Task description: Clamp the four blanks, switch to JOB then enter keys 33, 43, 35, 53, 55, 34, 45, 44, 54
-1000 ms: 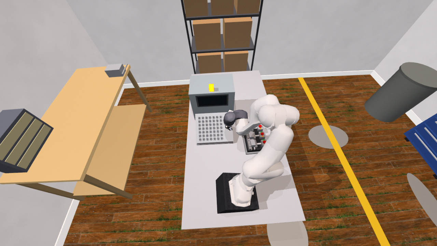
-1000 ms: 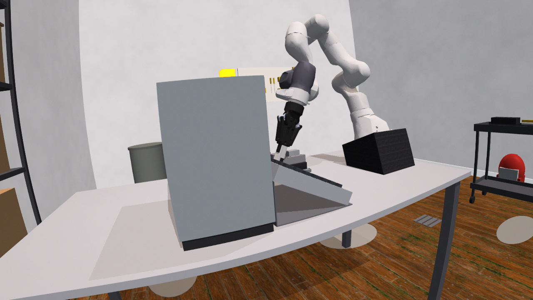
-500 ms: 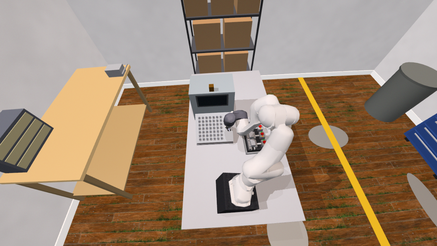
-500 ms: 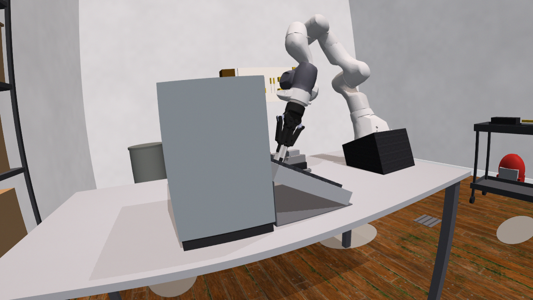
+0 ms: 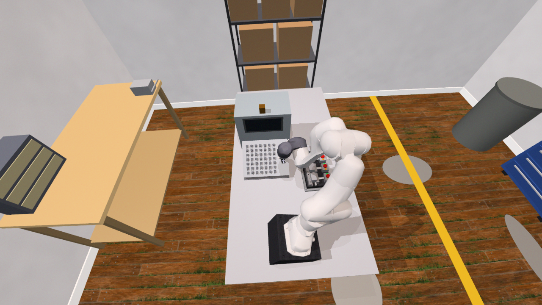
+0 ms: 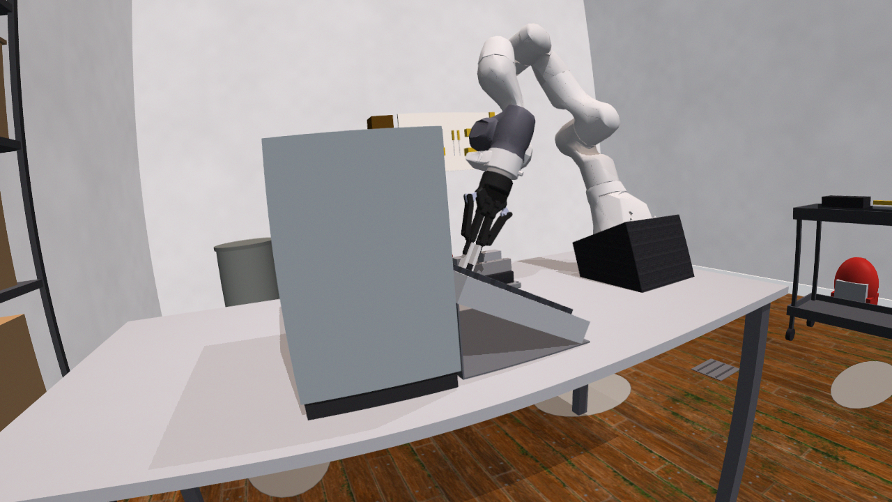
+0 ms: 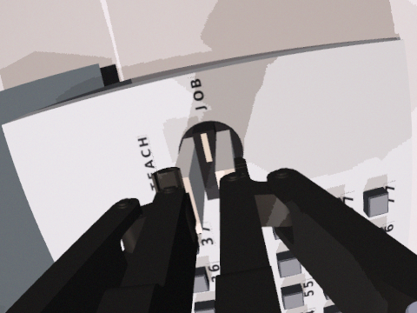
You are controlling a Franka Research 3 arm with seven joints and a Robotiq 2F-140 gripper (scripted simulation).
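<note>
Now: the selector knob 1 cm ahead of my hand and 2 cm below it. The rest, counted from my hand: keypad: 2 cm ahead, 12 cm to the left, 7 cm below.
</note>
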